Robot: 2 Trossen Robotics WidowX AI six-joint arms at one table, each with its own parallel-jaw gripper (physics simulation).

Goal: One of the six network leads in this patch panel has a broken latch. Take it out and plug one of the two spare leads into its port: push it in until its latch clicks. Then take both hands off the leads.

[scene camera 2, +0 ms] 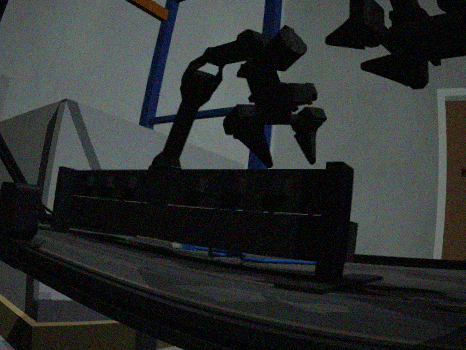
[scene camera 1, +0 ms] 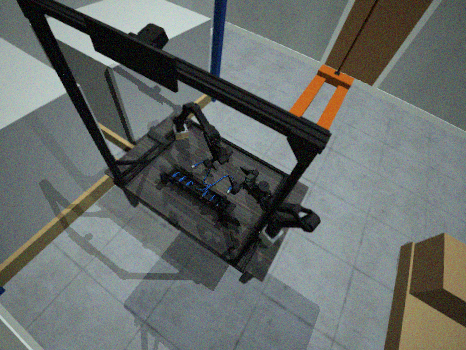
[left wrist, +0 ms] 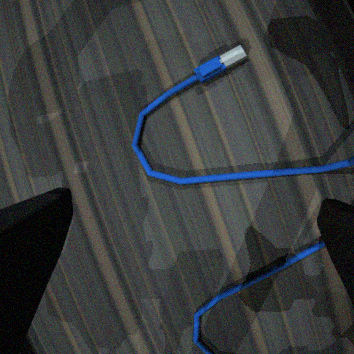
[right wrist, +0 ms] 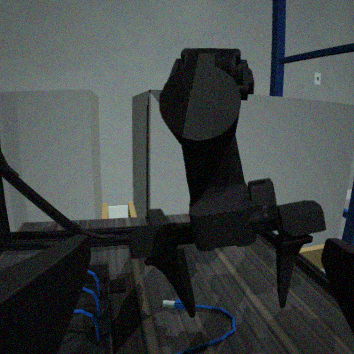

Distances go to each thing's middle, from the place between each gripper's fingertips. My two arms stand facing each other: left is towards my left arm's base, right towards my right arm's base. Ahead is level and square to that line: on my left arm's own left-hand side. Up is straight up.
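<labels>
Right gripper now: 27 cm above the panel back wall [scene camera 2: 294,236], 19 cm past it, 12 cm to the right of it.
Left hand now: 120 mm above the panel back wall, 230 mm past it, 20 mm to the left of it.
</labels>
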